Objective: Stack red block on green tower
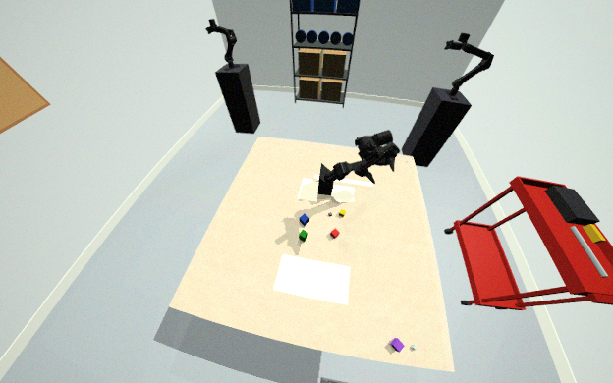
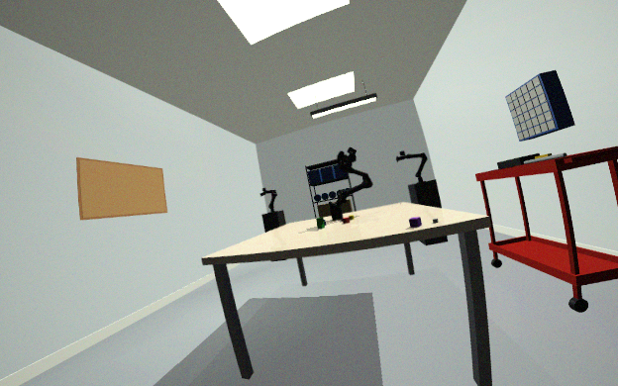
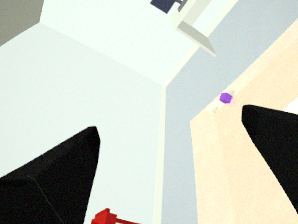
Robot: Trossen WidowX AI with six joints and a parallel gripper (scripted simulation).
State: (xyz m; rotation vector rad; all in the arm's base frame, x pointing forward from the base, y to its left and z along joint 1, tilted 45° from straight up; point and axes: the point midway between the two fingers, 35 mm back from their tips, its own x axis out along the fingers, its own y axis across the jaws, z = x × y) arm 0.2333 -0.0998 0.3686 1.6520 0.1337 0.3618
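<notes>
My gripper tip is now 6 cm short of the red block, 13 cm to the left of it and 43 cm above it. Round my gripper tip: blue block (1 cm ahead, 31 cm to the right, 42 cm below); then small yellow block (8 cm behind, 9 cm to the right, 43 cm below); then purple block (53 cm ahead, 18 cm to the left, 43 cm below).
</notes>
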